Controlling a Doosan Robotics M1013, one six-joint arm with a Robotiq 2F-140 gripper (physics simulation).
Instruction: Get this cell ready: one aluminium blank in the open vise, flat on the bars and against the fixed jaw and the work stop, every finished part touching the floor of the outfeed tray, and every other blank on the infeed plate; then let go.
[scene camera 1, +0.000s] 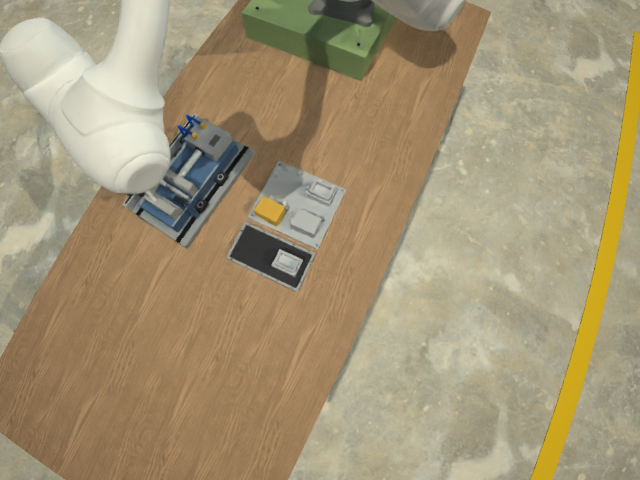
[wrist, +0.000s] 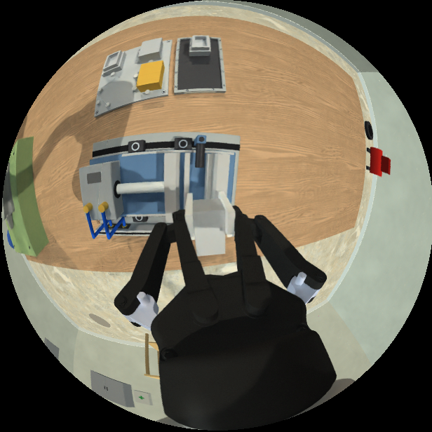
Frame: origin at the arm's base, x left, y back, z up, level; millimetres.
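Seen in the pictures: gripper, between the fingertips: (scene camera 1: 155, 190).
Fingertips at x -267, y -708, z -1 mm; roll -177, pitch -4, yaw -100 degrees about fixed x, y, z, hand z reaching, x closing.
Note:
Offsets run from my fingertips to a thing's top centre. "*": to the spot under its first point.
My gripper (wrist: 205, 201) is shut on a plain grey aluminium blank (wrist: 209, 237), held above the near side of the vise @(dx +35, dy +74, dz +5 mm) (scene camera 1: 206, 167) (wrist: 142, 170). In the scene view the arm hides the gripper. The vise is open, with a gap between its moving jaw (wrist: 171, 175) and fixed jaw (wrist: 216, 175); the work stop (wrist: 200, 154) stands at the gap's far end. The infeed plate @(dx +313, dy +93, dz -86 mm) (scene camera 1: 289, 180) (wrist: 120, 95) bears a plain blank @(dx +351, dy +43, dz -50 mm) (scene camera 1: 306, 222) (wrist: 151, 49) and a pocketed finished part @(dx +364, dy +131, dz -51 mm) (scene camera 1: 321, 191) (wrist: 113, 62). Another finished part @(dx +336, dy -60, dz -53 mm) (scene camera 1: 287, 261) (wrist: 200, 44) lies in the outfeed tray (scene camera 1: 248, 248) (wrist: 200, 75).
A yellow block @(dx +259, dy +48, dz -50 mm) (scene camera 1: 269, 210) (wrist: 151, 75) sits on the infeed plate, beside the blank. Blue fittings @(* dx +12, dy +158, dz +15 mm) (scene camera 1: 184, 130) (wrist: 107, 227) stick out from the vise's end housing. A green base block (scene camera 1: 305, 41) (wrist: 30, 200) stands at the table's end. The tray adjoins the plate.

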